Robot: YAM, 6 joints.
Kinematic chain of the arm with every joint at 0, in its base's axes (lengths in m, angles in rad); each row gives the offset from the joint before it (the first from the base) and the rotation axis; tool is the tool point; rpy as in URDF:
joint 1: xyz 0 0 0.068 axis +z
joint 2: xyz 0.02 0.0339 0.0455 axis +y
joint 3: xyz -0.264 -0.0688 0 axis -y
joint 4: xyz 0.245 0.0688 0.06 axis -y
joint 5: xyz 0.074 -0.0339 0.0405 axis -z
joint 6: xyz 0.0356 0 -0.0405 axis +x
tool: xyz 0 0 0 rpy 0 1.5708 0
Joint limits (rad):
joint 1: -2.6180..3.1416
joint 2: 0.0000..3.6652
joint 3: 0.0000..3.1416
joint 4: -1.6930..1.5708
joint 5: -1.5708..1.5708
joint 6: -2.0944..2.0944
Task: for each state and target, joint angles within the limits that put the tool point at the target. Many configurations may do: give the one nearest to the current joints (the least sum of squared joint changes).
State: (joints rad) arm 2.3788 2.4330 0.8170 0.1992 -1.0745 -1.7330
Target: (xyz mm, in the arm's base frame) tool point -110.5 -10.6 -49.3
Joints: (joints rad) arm 2.9397 2.5327 0.3695 0.0795 -1.1534 -1.7330
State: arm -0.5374 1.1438 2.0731 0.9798 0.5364 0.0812
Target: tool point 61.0 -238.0 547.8
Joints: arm -1.2290 1.3343 1.4565 0.9272 0.6769 0.0812
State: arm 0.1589 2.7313 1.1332 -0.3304 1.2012 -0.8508
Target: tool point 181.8 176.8 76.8
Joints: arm 0.9059 1.9495 0.7949 -0.6574 1.2681 -0.8508
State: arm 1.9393 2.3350 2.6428 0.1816 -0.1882 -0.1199
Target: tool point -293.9 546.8 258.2
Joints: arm 2.0542 2.7263 2.6079 0.1876 -0.1711 -0.1199
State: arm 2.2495 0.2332 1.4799 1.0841 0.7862 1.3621
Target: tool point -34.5 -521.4 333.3
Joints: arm 1.4670 0.0958 2.2029 0.8933 0.5860 1.3621
